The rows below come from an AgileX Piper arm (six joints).
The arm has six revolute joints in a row. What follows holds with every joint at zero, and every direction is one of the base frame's. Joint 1 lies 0.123 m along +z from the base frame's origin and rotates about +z. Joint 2 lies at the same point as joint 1 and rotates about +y. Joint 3 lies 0.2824 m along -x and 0.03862 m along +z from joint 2 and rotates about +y. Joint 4 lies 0.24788 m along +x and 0.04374 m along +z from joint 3 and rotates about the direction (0.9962, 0, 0.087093). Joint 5 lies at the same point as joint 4 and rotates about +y. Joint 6 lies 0.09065 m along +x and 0.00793 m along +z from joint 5 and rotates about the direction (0.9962, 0, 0.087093). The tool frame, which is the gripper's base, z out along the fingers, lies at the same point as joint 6; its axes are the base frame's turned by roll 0, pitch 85.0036 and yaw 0 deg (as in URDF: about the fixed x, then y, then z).
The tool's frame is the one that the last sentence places.
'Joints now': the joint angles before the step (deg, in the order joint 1, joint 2, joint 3, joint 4, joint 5, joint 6). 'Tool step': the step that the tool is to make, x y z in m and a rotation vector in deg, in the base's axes. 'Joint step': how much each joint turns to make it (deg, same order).
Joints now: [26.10, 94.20, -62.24, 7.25, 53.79, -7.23]
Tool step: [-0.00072, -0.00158, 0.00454, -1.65, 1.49, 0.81]
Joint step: [0.00, 0.00, -1.26, -1.12, 3.34, 0.04]
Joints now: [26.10, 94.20, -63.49, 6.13, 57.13, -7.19]
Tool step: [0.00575, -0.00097, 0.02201, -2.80, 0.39, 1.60]
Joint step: [0.00, 0.02, -5.42, -2.80, 7.01, 0.02]
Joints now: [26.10, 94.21, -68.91, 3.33, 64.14, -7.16]
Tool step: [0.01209, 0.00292, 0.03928, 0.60, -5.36, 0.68]
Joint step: [0.00, -0.63, -8.10, -1.94, 3.65, 0.00]
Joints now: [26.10, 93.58, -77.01, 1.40, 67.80, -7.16]
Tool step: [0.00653, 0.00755, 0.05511, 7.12, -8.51, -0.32]
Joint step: [0.00, -1.66, -9.45, 2.64, 0.33, 0.06]
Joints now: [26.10, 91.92, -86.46, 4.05, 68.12, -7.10]
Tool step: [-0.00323, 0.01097, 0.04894, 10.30, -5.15, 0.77]
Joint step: [0.17, -0.87, -8.49, 7.01, 0.19, -0.06]
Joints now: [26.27, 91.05, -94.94, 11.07, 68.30, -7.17]
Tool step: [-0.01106, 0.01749, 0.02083, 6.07, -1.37, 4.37]
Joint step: [2.16, -0.21, -3.48, 5.62, 0.00, -1.43]
